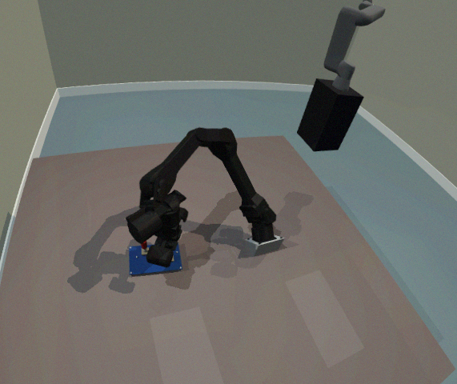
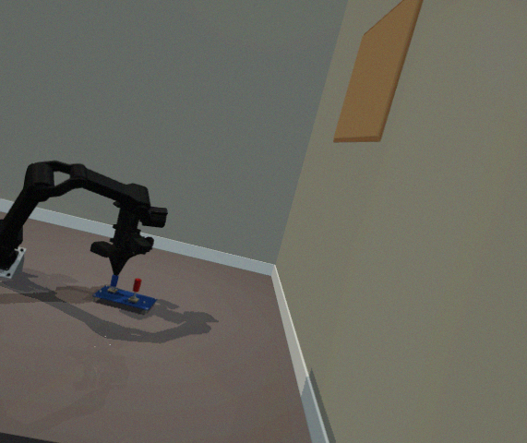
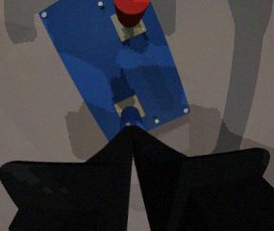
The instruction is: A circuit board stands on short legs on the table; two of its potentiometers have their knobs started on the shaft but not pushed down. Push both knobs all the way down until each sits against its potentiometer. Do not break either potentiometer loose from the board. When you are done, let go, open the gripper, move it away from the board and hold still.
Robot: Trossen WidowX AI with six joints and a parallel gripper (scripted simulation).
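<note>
The blue knob is 1 cm below my gripper tip. The rest, counted from my gripper tip: red knob (7 cm ahead, 4 cm to the right).
</note>
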